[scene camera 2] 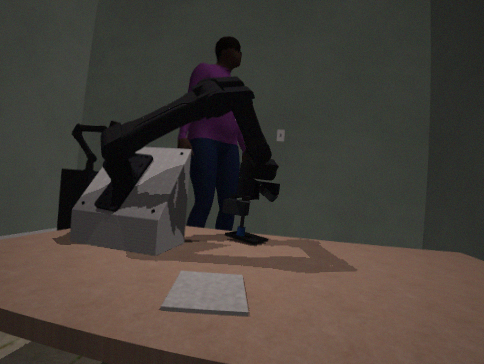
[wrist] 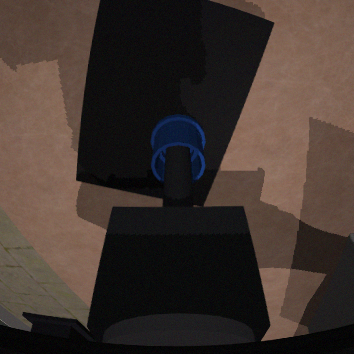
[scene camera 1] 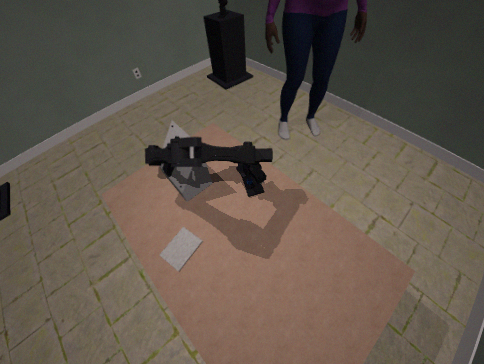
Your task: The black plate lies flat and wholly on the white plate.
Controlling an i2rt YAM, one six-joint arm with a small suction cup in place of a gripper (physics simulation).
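Places are measured from the arm's base along level axes (x back, y right, z up), in millimetres.
Pixels of known places: hand, its tool point: (scene camera 2: 240,238) (wrist: 177,129) (scene camera 1: 249,183); arm's base, origin of its link: (scene camera 2: 126,181).
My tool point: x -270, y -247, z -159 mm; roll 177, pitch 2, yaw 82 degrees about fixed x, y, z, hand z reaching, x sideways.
Observation:
Ahead of a thing's pixels: the offset from my tool point to its top centre. Level surfaces: height alone.
The black plate {dx -19, dy -6, dz +14 mm} (scene camera 1: 256,190) (scene camera 2: 253,238) (wrist: 133,88) lies flat on the brown table top {dz -9 mm} (scene camera 1: 313,274) (scene camera 2: 349,310), just right of the arm's base. My gripper, a blue suction cup (scene camera 2: 240,231) (wrist: 178,140), stands upright with its rim pressed on the plate's top, near the plate's near edge in the wrist view. In scene camera 1 the wrist hides most of the plate. The white plate {dx -66, dy +448, dz -3 mm} (scene camera 1: 180,248) (scene camera 2: 206,292) lies flat and bare near the table's front left edge, well apart from the black plate.
The arm's grey wedge base (scene camera 1: 190,180) (scene camera 2: 139,217) stands at the table's back left. A person (scene camera 1: 309,54) (scene camera 2: 215,126) stands on the tiled floor behind the table. A black pedestal (scene camera 1: 226,47) stands in the room's corner.

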